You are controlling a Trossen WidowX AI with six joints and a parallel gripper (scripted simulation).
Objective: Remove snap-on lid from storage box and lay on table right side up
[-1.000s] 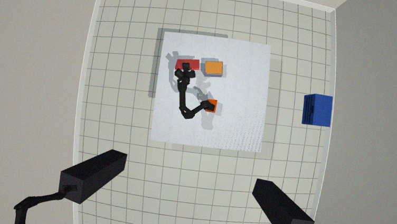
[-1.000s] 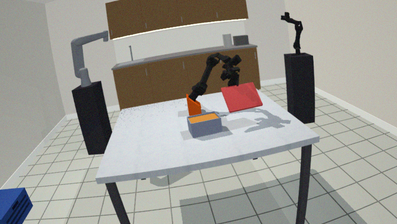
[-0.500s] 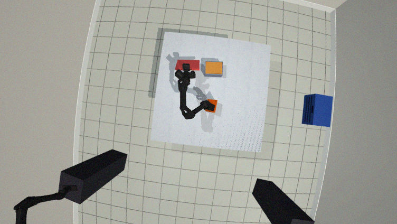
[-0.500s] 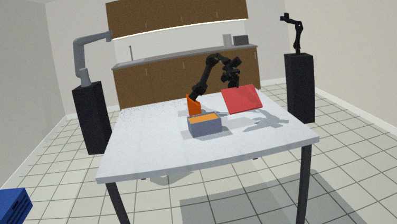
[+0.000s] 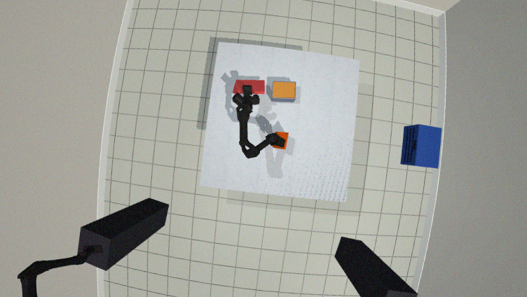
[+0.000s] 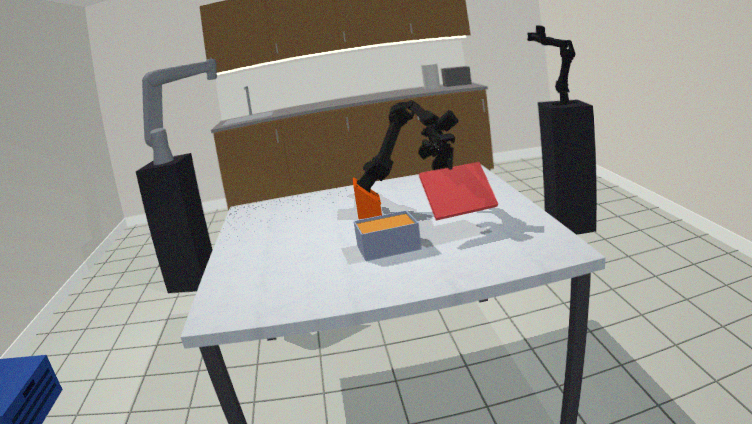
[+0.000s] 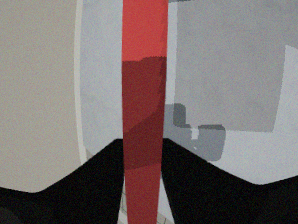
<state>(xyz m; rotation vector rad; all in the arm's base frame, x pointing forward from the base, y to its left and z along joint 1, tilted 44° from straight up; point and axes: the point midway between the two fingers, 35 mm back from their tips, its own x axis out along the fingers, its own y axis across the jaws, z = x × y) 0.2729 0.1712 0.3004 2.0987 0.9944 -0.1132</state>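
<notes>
Right now my gripper tip is 6 cm short of the red lid, 5 cm above it and 2 cm to the right of it. Also, from my gripper tip: grey storage box 25 cm to the right, 16 cm below, 13 cm ahead.
</notes>
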